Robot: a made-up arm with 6 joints. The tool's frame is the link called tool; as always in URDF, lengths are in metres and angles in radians. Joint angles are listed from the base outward.
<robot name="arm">
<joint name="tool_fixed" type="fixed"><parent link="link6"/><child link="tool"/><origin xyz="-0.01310 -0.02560 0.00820" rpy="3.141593 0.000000 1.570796"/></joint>
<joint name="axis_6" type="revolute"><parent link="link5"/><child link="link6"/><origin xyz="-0.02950 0.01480 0.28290" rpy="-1.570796 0.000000 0.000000"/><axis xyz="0 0 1"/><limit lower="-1.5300" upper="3.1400"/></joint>
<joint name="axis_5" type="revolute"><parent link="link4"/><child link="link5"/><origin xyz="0.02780 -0.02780 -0.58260" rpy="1.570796 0.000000 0.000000"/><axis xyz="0 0 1"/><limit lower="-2.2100" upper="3.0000"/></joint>
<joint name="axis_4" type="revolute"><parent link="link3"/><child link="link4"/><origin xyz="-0.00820 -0.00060 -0.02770" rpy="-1.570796 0.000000 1.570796"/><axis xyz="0 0 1"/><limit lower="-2.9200" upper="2.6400"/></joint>
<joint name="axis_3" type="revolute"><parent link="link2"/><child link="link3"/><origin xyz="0.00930 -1.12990 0.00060" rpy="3.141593 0.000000 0.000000"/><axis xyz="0 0 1"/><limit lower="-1.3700" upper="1.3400"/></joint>
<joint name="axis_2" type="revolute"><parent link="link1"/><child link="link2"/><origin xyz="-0.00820 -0.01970 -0.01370" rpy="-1.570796 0.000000 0.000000"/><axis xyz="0 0 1"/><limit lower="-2.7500" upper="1.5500"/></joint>
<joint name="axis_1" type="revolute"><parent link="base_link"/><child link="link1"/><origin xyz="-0.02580 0.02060 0.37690"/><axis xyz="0 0 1"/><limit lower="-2.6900" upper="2.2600"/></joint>
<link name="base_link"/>
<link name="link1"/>
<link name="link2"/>
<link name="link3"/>
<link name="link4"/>
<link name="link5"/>
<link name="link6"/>
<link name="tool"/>
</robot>
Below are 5 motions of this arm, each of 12 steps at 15 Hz.
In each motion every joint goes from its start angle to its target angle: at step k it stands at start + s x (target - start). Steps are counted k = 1, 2, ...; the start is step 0. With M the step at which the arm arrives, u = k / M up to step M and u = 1 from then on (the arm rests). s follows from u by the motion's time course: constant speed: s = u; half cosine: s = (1 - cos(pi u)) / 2; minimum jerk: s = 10 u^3 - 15 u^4 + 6 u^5.
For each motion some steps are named. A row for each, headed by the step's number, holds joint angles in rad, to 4 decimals.
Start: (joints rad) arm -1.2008 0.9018 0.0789 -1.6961 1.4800 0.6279
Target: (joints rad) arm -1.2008 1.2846 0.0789 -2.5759 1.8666 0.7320
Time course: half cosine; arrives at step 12
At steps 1, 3, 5, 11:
1: -1.2008 0.9083 0.0789 -1.7111 1.4866 0.6297
3: -1.2008 0.9579 0.0789 -1.8249 1.5366 0.6431
5: -1.2008 1.0437 0.0789 -2.0221 1.6233 0.6665
11: -1.2008 1.2781 0.0789 -2.5609 1.8600 0.7302

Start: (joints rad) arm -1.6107 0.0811 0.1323 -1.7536 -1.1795 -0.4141
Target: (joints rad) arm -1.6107 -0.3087 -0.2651 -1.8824 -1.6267 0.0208
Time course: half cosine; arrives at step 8
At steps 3, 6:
3: -1.6107 -0.0392 0.0096 -1.7934 -1.3175 -0.2799
6: -1.6107 -0.2516 -0.2069 -1.8635 -1.5612 -0.0429

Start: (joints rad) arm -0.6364 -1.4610 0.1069 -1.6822 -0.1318 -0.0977
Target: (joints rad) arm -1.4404 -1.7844 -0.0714 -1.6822 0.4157 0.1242
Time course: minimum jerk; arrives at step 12
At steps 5, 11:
5: -0.9151 -1.5731 0.0451 -1.6822 0.0580 -0.0208
11: -1.4363 -1.7828 -0.0705 -1.6822 0.4129 0.1231

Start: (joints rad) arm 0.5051 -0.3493 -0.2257 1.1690 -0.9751 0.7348
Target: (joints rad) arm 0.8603 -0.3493 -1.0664 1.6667 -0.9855 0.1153
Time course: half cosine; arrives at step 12
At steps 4, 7, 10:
4: 0.5939 -0.3493 -0.4359 1.2934 -0.9777 0.5799
7: 0.7287 -0.3493 -0.7548 1.4823 -0.9816 0.3449
10: 0.8365 -0.3493 -1.0101 1.6334 -0.9848 0.1568

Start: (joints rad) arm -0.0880 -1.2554 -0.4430 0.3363 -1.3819 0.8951
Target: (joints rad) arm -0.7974 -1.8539 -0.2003 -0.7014 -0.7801 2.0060
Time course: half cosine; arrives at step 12
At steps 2, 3, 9, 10, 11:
2: -0.1355 -1.2955 -0.4267 0.2668 -1.3416 0.9695
3: -0.1919 -1.3430 -0.4075 0.1843 -1.2938 1.0578
9: -0.6935 -1.7663 -0.2358 -0.5494 -0.8682 1.8433
10: -0.7499 -1.8138 -0.2166 -0.6319 -0.8204 1.9316
11: -0.7853 -1.8437 -0.2044 -0.6837 -0.7904 1.9871

